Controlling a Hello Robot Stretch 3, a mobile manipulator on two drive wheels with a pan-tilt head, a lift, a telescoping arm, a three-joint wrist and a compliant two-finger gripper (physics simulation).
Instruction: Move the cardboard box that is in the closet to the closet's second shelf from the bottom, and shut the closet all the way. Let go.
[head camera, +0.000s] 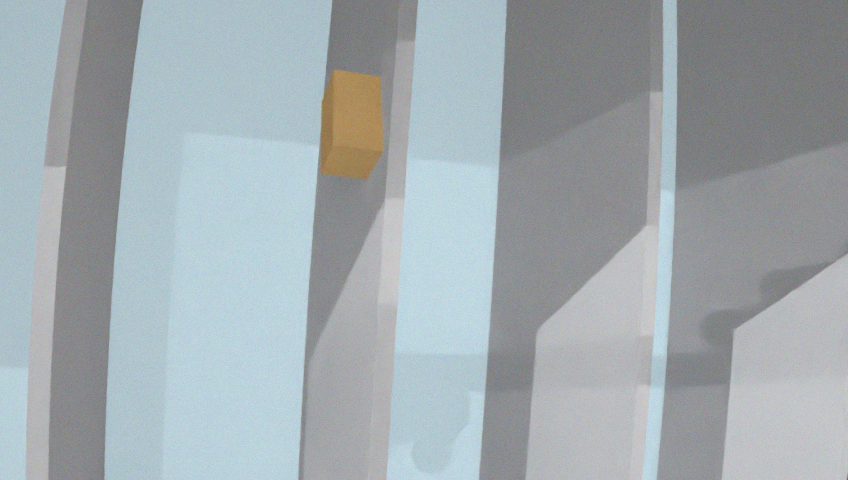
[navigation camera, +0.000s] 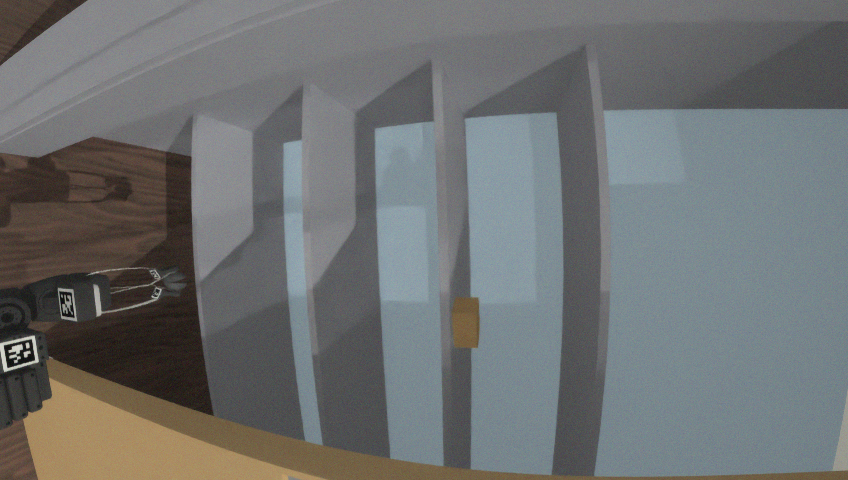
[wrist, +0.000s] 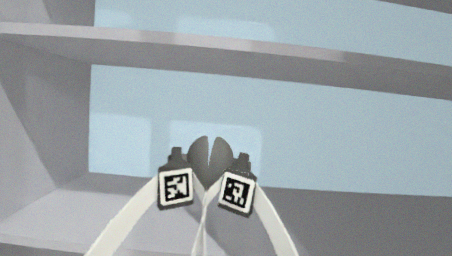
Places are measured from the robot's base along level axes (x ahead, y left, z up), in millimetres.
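Pixels of known places: gripper, fingertip midpoint: (navigation camera: 185, 279) (wrist: 211, 155).
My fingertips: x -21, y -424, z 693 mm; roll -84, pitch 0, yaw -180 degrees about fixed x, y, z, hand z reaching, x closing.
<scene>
For each thing: its top centre in the pictures, then the offset to it from my fingertips. "spot": a spot on its surface instead. Level surfaces: height alone.
- orange-brown cardboard box at its top centre: (head camera: 326, 122) (navigation camera: 478, 322) dx -126, dy -279, dz +500 mm
- third shelf board at a spot on its surface: (head camera: 395, 249) spot: dx +1, dy -215, dz +437 mm
- higher board at a spot on its surface: (head camera: 56, 237) spot: dx +13, dy -215, dz +739 mm
- dark wood floor at its surface level: dz -693 mm
The orange-brown cardboard box (head camera: 352, 113) (navigation camera: 465, 322) stands inside the open closet, on the third shelf board (head camera: 395, 249) (navigation camera: 441, 237) from the bottom. The head and navigation views are turned sideways, with up toward the left in the head view and toward the right in the navigation view. The second board (head camera: 654, 160) (navigation camera: 307, 237) from the bottom bears nothing that I can see. My gripper (navigation camera: 172, 279) (wrist: 211, 155) is shut and empty, its fingertips together. It is in front of the closet, well apart from the box. The box does not show in the wrist view.
The lowest board (navigation camera: 197, 237) is nearest the gripper in the navigation view. A higher board (head camera: 56, 237) (navigation camera: 601, 237) lies above the box. A tan panel (navigation camera: 136, 428) runs along the lower edge, and dark wood floor (navigation camera: 77, 231) shows at the left. Pale blue wall shows behind the boards.
</scene>
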